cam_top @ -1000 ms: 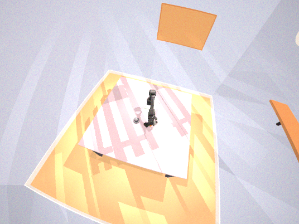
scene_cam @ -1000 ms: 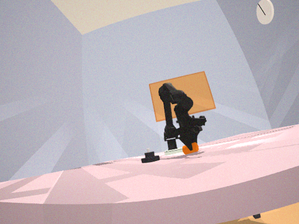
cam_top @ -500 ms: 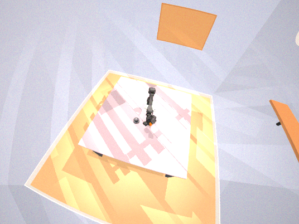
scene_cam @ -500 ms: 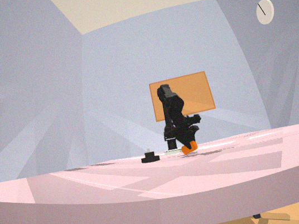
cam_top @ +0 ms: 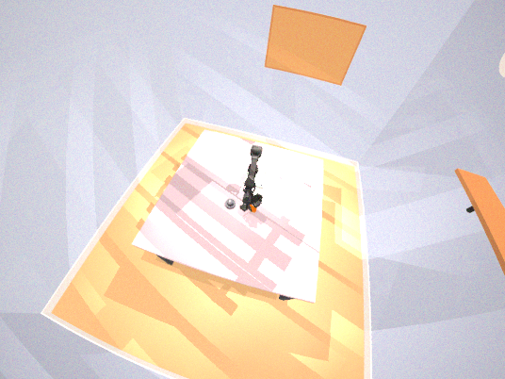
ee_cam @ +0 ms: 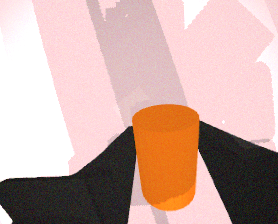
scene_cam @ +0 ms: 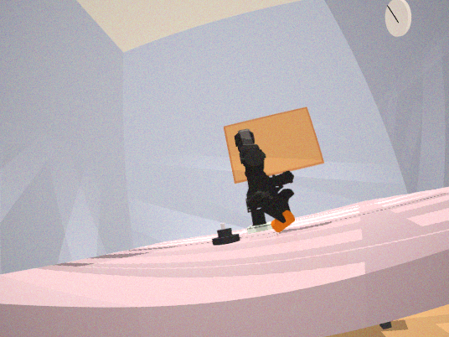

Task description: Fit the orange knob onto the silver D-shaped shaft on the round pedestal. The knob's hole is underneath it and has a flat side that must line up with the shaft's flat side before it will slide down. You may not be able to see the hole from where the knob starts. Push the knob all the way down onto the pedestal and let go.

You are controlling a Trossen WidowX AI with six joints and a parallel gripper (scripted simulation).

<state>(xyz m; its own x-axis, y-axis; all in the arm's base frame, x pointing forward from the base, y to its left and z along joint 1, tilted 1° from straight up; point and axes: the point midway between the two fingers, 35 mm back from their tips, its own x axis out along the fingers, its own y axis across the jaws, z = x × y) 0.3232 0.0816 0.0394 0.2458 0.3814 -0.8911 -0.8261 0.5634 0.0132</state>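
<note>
The round pedestal is 10 mm behind my gripper tip and 190 mm to the right of it. Also, from my gripper tip: orange knob: 10 mm above.
</note>
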